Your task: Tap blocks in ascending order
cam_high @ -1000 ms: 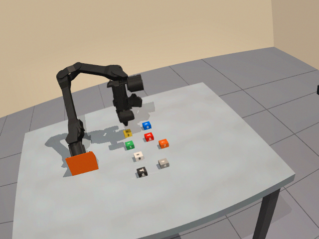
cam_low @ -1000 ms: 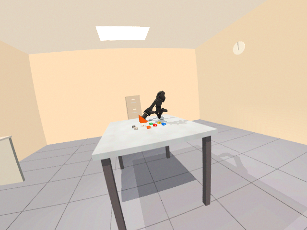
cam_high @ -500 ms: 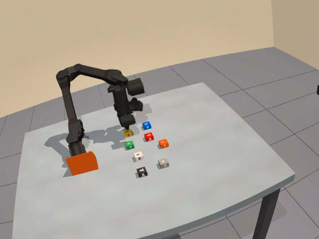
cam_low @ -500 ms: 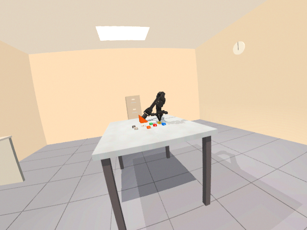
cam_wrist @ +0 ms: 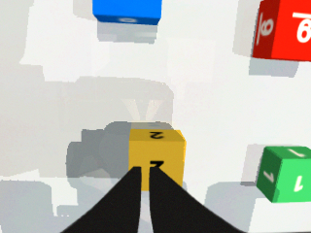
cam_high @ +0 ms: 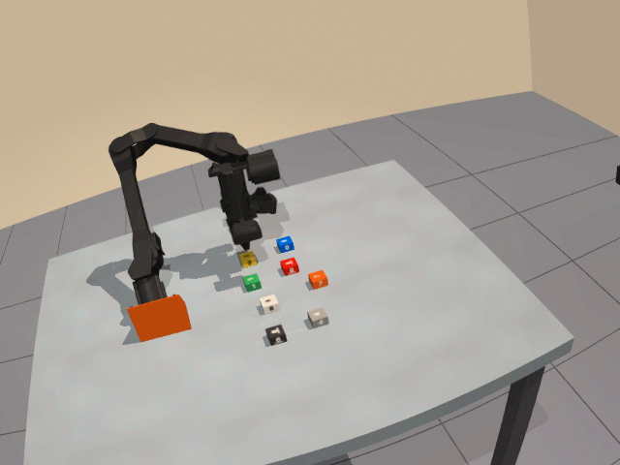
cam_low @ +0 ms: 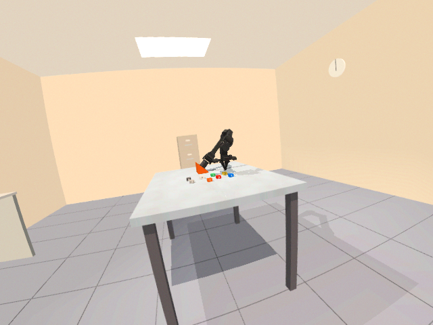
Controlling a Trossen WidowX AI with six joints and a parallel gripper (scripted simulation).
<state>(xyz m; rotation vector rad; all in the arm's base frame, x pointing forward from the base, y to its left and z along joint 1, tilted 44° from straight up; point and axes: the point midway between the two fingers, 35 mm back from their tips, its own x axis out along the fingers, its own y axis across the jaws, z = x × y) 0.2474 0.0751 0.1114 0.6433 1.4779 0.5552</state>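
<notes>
The yellow block lies 10 mm to the right of my gripper tip and 20 mm below it. The rest, counted from my gripper tip: blue block 90 mm ahead, 10 mm to the left, 20 mm below; green block 20 mm behind, 100 mm to the right, 20 mm below; red block 70 mm ahead, 80 mm to the right, 20 mm below.
</notes>
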